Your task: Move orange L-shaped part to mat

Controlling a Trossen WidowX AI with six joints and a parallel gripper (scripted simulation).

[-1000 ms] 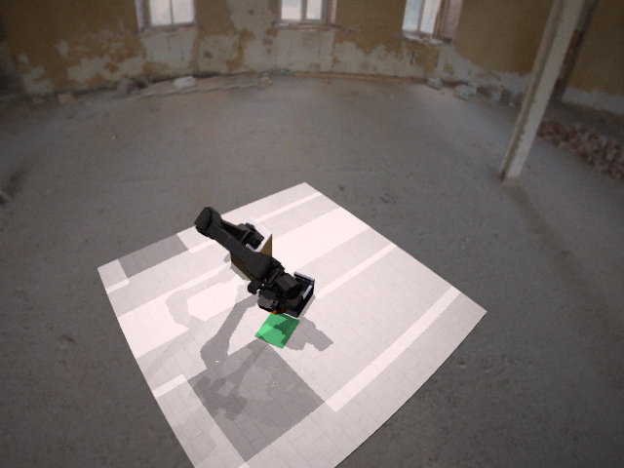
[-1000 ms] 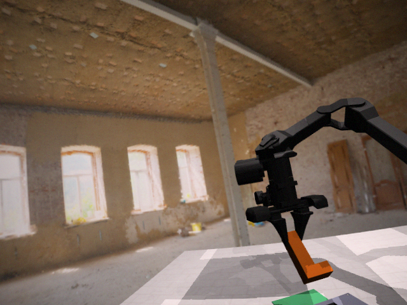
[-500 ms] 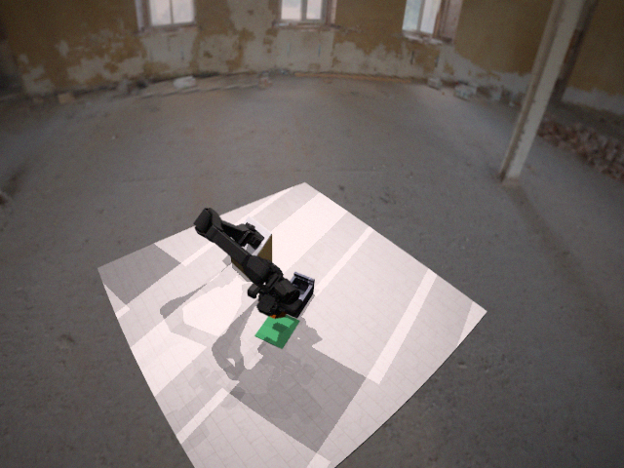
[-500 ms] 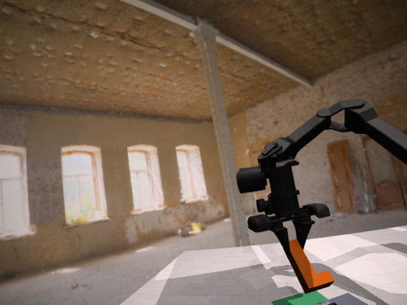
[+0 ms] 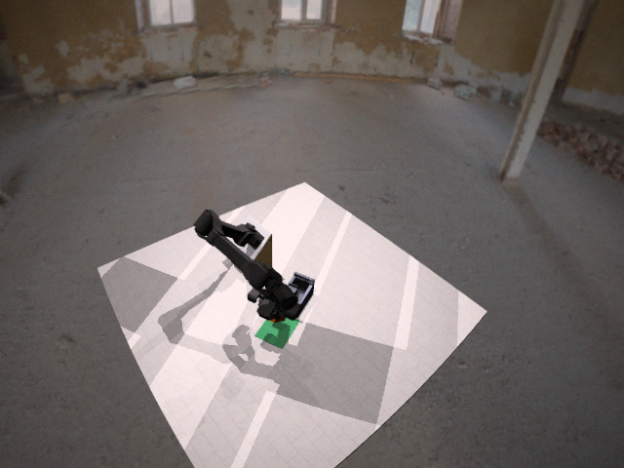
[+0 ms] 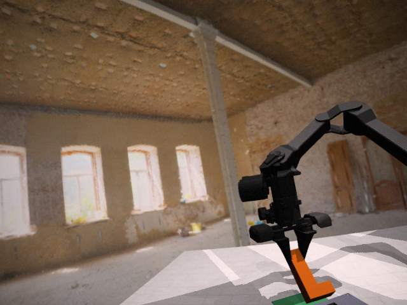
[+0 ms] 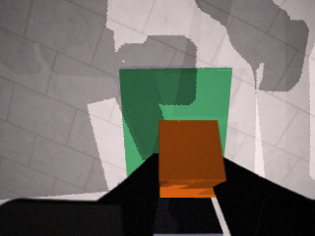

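My gripper tip is now 1 cm past the green mat, 2 cm to the right of it and 12 cm above it. Round my gripper tip: orange L-shaped part: 3 cm behind, 2 cm to the left, 3 cm below.
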